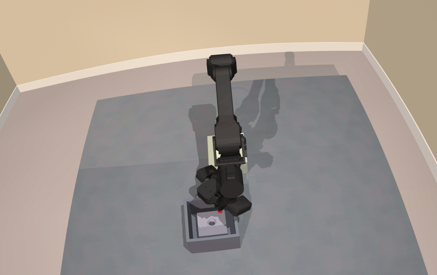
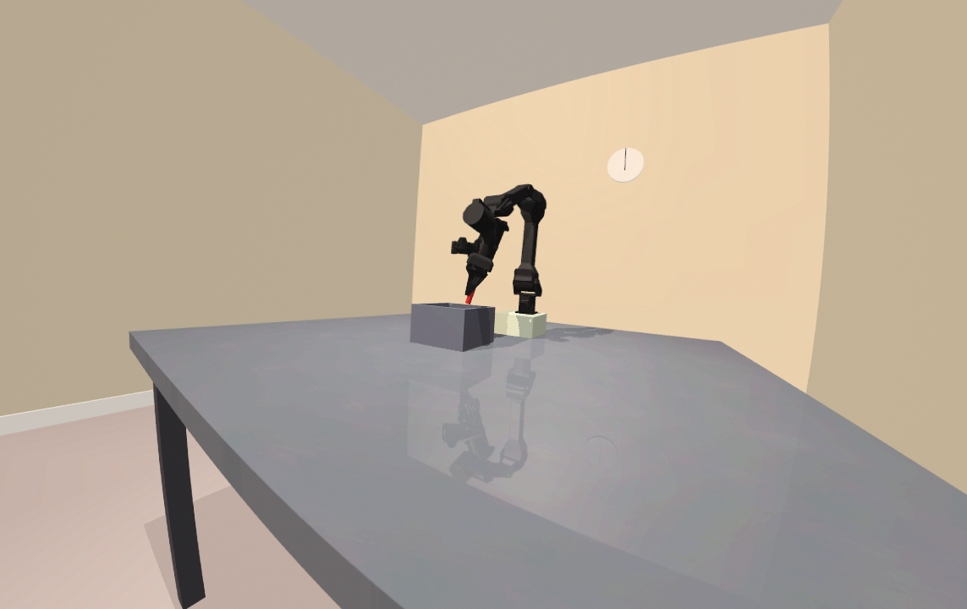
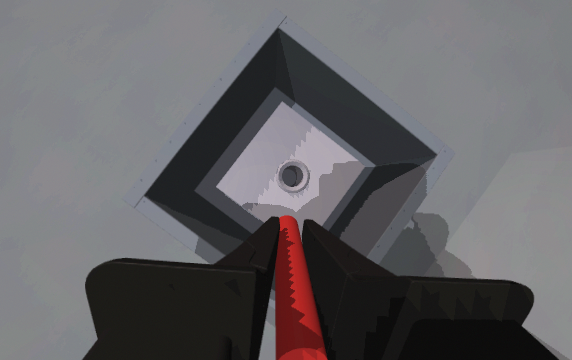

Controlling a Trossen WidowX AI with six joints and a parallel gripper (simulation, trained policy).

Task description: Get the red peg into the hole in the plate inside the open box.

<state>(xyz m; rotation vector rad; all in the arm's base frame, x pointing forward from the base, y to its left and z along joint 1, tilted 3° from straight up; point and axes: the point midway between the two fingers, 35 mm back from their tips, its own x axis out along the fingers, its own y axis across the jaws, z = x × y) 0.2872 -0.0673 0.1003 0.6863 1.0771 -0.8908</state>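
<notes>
Right now the red peg is 1 cm behind my gripper tip, 1 cm to the left of it and 2 cm above it. Also, from my gripper tip: grey box (1 cm ahead, 3 cm to the right, 10 cm below); then pale plate (1 cm ahead, 3 cm to the right, 8 cm below).
</notes>
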